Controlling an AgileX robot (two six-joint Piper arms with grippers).
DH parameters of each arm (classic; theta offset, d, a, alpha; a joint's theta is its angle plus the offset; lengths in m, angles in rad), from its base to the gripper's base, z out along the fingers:
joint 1: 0 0.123 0 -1.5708
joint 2: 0.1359 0 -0.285 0
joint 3: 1.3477 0 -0.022 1.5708
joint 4: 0 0.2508 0 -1.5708
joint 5: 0 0 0.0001 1.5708
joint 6: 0 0.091 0 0
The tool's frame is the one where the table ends.
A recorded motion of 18 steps. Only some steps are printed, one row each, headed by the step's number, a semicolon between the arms.
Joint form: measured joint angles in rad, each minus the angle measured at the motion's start. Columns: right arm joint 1, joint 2, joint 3, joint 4, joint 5, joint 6; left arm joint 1, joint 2, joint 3, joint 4, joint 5, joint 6.
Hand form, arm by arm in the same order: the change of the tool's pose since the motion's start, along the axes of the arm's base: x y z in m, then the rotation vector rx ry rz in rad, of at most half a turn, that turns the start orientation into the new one. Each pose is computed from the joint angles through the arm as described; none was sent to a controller.
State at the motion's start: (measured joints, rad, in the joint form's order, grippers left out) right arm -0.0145 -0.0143 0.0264 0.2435 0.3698 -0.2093; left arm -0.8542 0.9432 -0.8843 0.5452 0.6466 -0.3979
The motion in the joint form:
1: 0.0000 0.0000 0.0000 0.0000 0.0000 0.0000; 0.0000 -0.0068 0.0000 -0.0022 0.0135 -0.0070
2: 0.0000 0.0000 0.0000 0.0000 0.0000 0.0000; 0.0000 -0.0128 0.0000 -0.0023 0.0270 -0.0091
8: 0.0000 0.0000 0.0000 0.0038 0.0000 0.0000; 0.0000 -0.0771 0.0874 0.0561 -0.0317 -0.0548
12: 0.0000 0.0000 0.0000 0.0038 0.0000 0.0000; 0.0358 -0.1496 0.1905 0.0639 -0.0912 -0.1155
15: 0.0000 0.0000 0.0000 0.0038 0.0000 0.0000; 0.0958 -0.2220 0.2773 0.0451 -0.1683 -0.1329
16: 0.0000 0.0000 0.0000 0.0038 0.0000 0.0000; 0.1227 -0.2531 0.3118 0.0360 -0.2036 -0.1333
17: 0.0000 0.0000 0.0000 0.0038 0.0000 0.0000; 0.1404 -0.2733 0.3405 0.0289 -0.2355 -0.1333
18: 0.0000 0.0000 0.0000 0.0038 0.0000 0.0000; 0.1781 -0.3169 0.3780 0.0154 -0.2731 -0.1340
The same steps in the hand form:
1: 0.0000 0.0000 0.0000 0.0000 0.0000 0.0000; -0.0012 0.0020 0.0004 -0.0034 0.0078 0.0104
2: 0.0000 0.0000 0.0000 0.0000 0.0000 0.0000; -0.0023 0.0040 0.0006 -0.0011 0.0125 0.0184
8: 0.0000 0.0001 0.0000 0.0038 -0.0001 0.0003; -0.0105 0.0140 -0.0108 -0.0179 -0.0310 0.0102
12: 0.0000 0.0001 0.0000 0.0038 -0.0001 0.0003; -0.0183 0.0280 -0.0286 -0.0738 -0.0243 0.0406
15: 0.0000 0.0001 0.0000 0.0038 -0.0001 0.0003; -0.0249 0.0417 -0.0418 -0.1366 -0.0375 0.0651
16: 0.0000 0.0001 0.0000 0.0038 -0.0001 0.0003; -0.0279 0.0470 -0.0467 -0.1619 -0.0496 0.0725
17: 0.0000 0.0001 0.0000 0.0038 -0.0001 0.0003; -0.0299 0.0499 -0.0515 -0.1800 -0.0575 0.0728
18: 0.0000 0.0001 0.0000 0.0038 -0.0001 0.0003; -0.0342 0.0572 -0.0559 -0.2160 -0.0775 0.0903

